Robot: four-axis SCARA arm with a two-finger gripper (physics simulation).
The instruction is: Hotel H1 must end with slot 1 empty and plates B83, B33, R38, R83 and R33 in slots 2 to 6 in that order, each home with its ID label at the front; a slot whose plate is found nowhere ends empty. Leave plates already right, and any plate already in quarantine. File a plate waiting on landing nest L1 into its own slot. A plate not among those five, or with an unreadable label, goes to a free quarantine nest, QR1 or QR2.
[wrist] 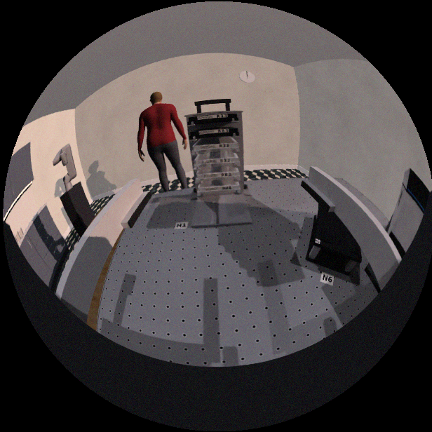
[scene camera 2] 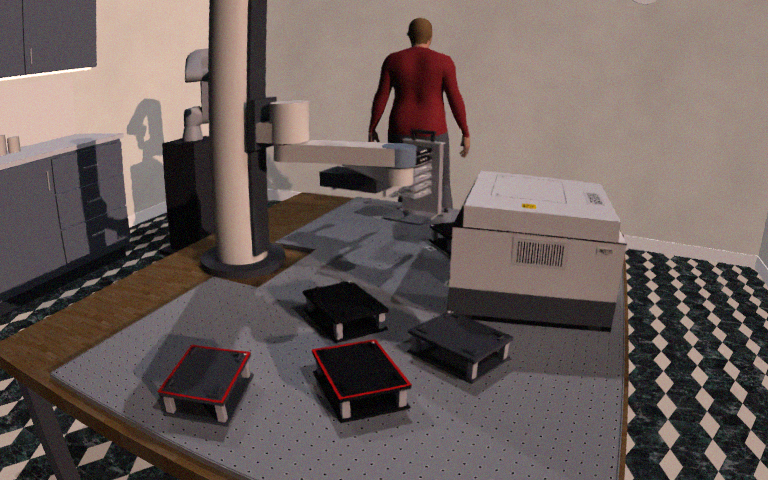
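Seen in the pictures: arm's base, origin of its link: (scene camera 2: 242, 261).
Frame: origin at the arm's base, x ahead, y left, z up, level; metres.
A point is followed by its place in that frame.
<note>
Hotel H1 (scene camera 2: 437, 175) @[x 0.369, y 0.614, z 0.156 m] (wrist: 243, 150) stands upright at the far end of the bench. In the wrist view its front shows a stack of labelled plates, two dark ones (wrist: 214, 117) (wrist: 215, 132) above several clear ones (wrist: 216, 159); the small ID labels are too blurred to read surely. My gripper (wrist: 227, 175) is open and empty, its two fingers spread wide, facing the hotel from a distance. In scene camera 2 the fingers cannot be made out. Two red-rimmed nests (scene camera 2: 205, 373) @[x 0.354, y -0.586, z 0.063 m] (scene camera 2: 361, 369) @[x 0.582, y -0.444, z 0.063 m] show no clear plate on top; their names are not readable. L1 cannot be identified.
Two plain dark nests (scene camera 2: 345, 302) @[x 0.441, y -0.221, z 0.063 m] (scene camera 2: 461, 337) @[x 0.704, y -0.272, z 0.062 m] stand behind the red-rimmed ones. A dark nest (wrist: 336, 240) by the N6 tag (wrist: 327, 278) stands right of the hotel. A white instrument (scene camera 2: 535, 254) @[x 0.805, y -0.083, z 0.177 m] stands at the right bench edge. A person in red (scene camera 2: 420, 90) (wrist: 161, 125) stands behind the bench.
</note>
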